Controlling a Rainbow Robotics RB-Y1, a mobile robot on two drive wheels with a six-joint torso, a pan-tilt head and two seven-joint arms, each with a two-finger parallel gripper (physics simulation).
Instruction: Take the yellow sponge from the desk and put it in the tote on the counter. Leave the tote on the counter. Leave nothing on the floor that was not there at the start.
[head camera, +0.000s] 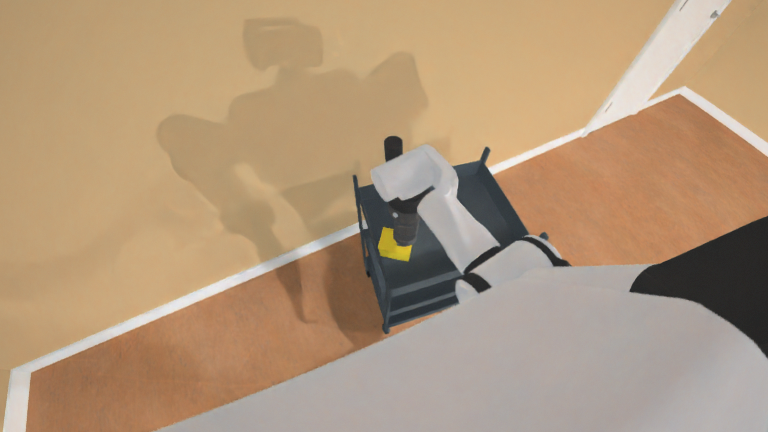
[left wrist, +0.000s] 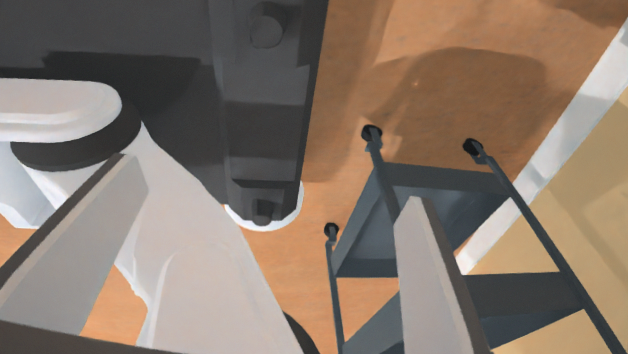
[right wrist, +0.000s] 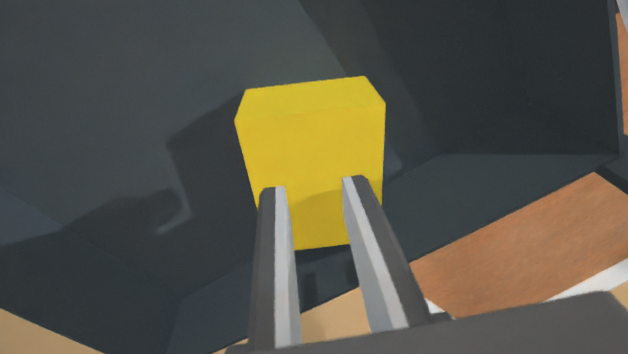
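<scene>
The yellow sponge is a thick block in the top tray of a dark grey cart, near the tray's left side in the head view. My right gripper points down at the sponge. Its fingers are partly open, with a gap between them, and overlap the sponge's near part in the right wrist view; they do not grip it. My left gripper is wide open and empty, away from the sponge. The tote, counter and desk do not show.
The cart stands close to the tan wall, with a white baseboard behind it. A white door frame is at the upper right. Part of my base shows beside the cart in the left wrist view. Orange-brown floor lies around the cart.
</scene>
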